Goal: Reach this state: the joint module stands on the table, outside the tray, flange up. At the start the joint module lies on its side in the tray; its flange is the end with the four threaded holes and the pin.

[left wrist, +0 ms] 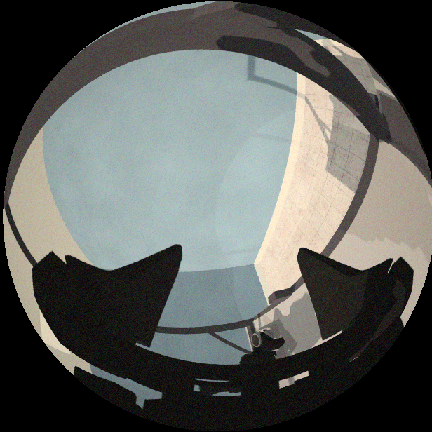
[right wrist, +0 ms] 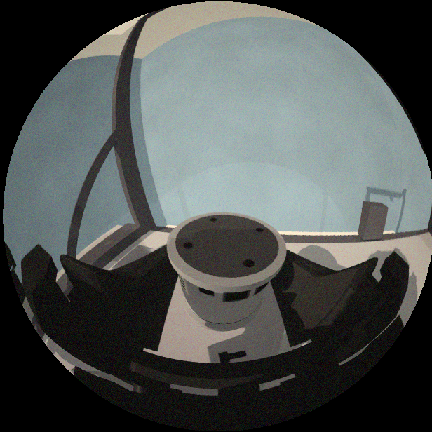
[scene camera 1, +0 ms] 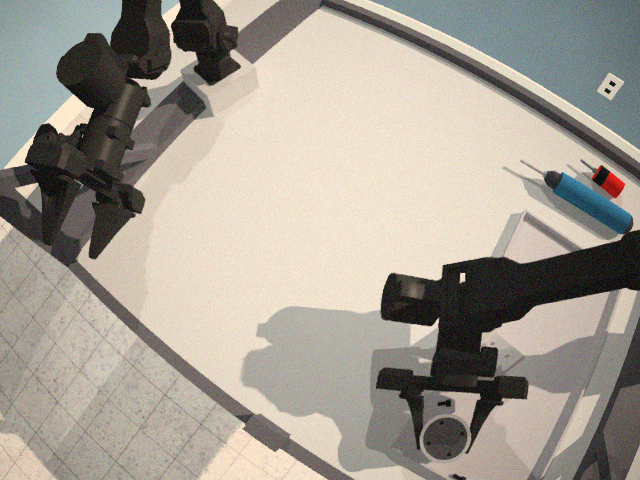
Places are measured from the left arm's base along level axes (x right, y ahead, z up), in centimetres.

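Pixels of known places: left gripper, fingertip midpoint: (scene camera 1: 71,252); right gripper, fingertip midpoint: (scene camera 1: 442,451); left arm's base at its link origin: (scene camera 1: 216,68).
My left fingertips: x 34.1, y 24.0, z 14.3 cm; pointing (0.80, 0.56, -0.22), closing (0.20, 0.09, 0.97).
Note:
Ahead of a thing's pixels: the offset from my left fingertips to its top centre. "spot": to the spot under its first point.
The joint module {dy +43.4, dx -19.9, dz -11.4 cm} (scene camera 1: 446,438) (left wrist: 256,340) (right wrist: 225,300) is a light grey cylinder with a dark round end face. That face points up and shows four holes; I cannot make out the pin. My right gripper (scene camera 1: 443,450) (right wrist: 223,247) is shut on the module, with one finger on each side below its rim. In scene camera 1 the module overlaps the lower left part of the pinkish tray {dy +45.2, dx -37.7, dz -18.2 cm} (scene camera 1: 558,320) (right wrist: 190,345); its height over the tray floor is hard to tell. My left gripper (scene camera 1: 70,250) (left wrist: 243,253) is open and empty at the far left, away from the module.
Dark screws {dy +40.4, dx -23.9, dz -18.3 cm} (scene camera 1: 444,403) (right wrist: 232,356) lie in the tray near the module. A light block with holes {dy +39.1, dx -32.4, dz -13.9 cm} (scene camera 1: 504,352) sits partly under the right arm. A blue screwdriver {spot: dy +37.3, dx -65.2, dz -16.1 cm} (scene camera 1: 591,201) and a short red screwdriver {dy +36.0, dx -73.8, dz -16.4 cm} (scene camera 1: 611,181) lie beyond the tray's upper edge. The dark table frame (scene camera 1: 155,338) runs along the lower left.

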